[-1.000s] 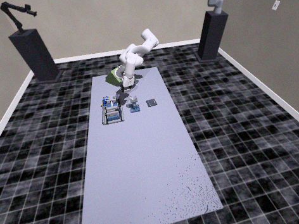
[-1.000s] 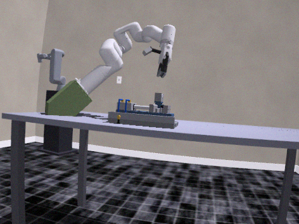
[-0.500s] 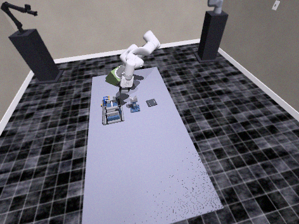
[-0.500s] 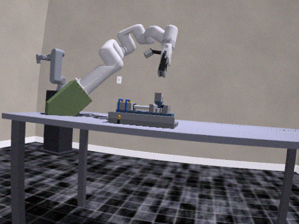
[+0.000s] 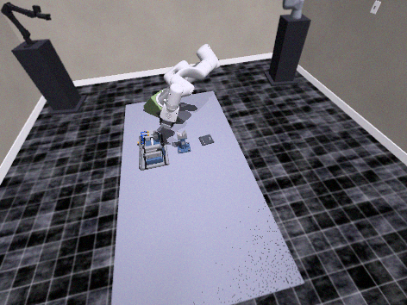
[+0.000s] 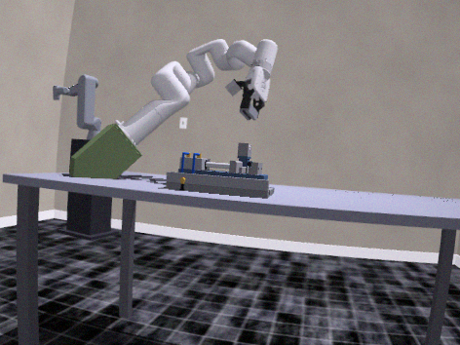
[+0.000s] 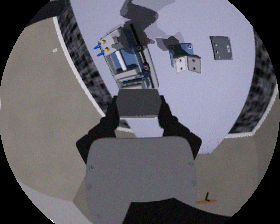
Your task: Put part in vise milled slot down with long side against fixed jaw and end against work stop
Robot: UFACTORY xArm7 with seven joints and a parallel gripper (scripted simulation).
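The blue vise bed lies 2 cm behind my hand, 13 cm to the right of it and 24 cm below it. Also, from my hand: part (1 cm to the right, 2 cm below); air cylinder (12 cm behind, 15 cm to the right, 20 cm below).
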